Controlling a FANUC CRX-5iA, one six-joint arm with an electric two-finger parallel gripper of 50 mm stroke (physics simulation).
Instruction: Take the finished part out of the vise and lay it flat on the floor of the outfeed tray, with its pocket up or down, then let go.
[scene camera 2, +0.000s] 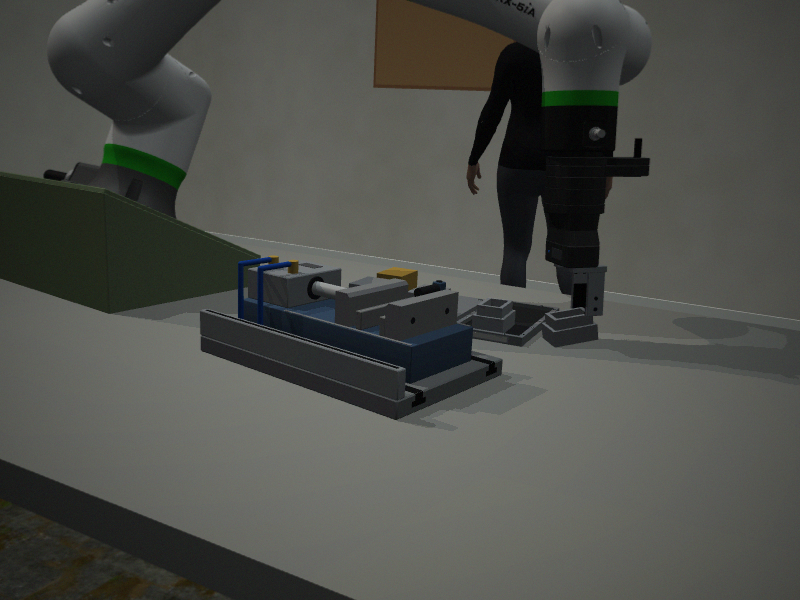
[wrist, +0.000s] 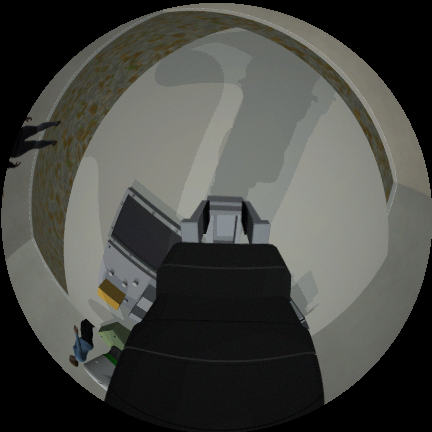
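Where they show: gripper, fingertip midpoint: (scene camera 2: 586, 312) (wrist: 225, 210); arm's base, link origin: (scene camera 2: 128, 213).
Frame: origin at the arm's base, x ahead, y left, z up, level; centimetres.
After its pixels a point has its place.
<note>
The finished part (scene camera 2: 569, 329) {x 70.3, y 8.2, z -8.5 cm} (wrist: 225, 226) {x 69.6, y 10.0, z -8.3 cm}, a grey stepped block with a pocket, is between the fingers of my gripper (scene camera 2: 586, 308) {x 71.3, y 11.7, z -6.8 cm} (wrist: 225, 210) {x 71.3, y 11.7, z -6.8 cm}, which is shut on it. The part is outside the outfeed tray (scene camera 2: 500, 336) {x 62.5, y 4.3, z -10.0 cm} (wrist: 153, 213) {x 64.1, y 17.9, z -9.7 cm}, beyond its right side in the scene view, low at the table. Its pocket faces up and it looks slightly tilted; whether it touches the table I cannot tell. Another grey stepped part (scene camera 2: 494, 321) {x 60.8, y 6.0, z -8.6 cm} sits in the tray, pocket up; my gripper body hides it in the wrist view. The vise (scene camera 2: 442, 349) {x 64.0, y -16.3, z -6.3 cm} stands left of the tray in the scene view.
A grey plate with pegs (wrist: 117, 265) {x 49.4, y 18.7, z -10.1 cm} and a yellow block (scene camera 2: 397, 277) {x 41.6, y 14.0, z -6.7 cm} (wrist: 111, 294) {x 42.1, y 16.6, z -7.4 cm} is beside the tray. The green pedestal (scene camera 2: 51, 238) {x 0.1, y -14.2, z -2.3 cm} (wrist: 115, 334) {x 17.3, y 9.4, z -5.2 cm} is at the robot's base. A person (scene camera 2: 520, 129) stands behind the table.
</note>
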